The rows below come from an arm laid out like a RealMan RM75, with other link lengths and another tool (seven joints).
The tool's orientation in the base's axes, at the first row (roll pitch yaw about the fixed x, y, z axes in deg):
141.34 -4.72 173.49
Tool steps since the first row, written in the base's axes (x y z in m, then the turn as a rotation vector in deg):
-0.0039 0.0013 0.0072 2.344 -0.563 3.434
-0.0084 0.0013 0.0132 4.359 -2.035 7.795
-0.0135 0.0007 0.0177 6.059 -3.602 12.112
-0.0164 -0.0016 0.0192 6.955 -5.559 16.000
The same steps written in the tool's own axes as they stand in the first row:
0.0046 0.0049 -0.0048 -2.102 2.032 -3.010
0.0096 0.0080 -0.0095 -3.905 3.895 -7.314
0.0149 0.0097 -0.0134 -5.410 5.613 -11.645
0.0176 0.0084 -0.0161 -6.198 6.652 -15.894

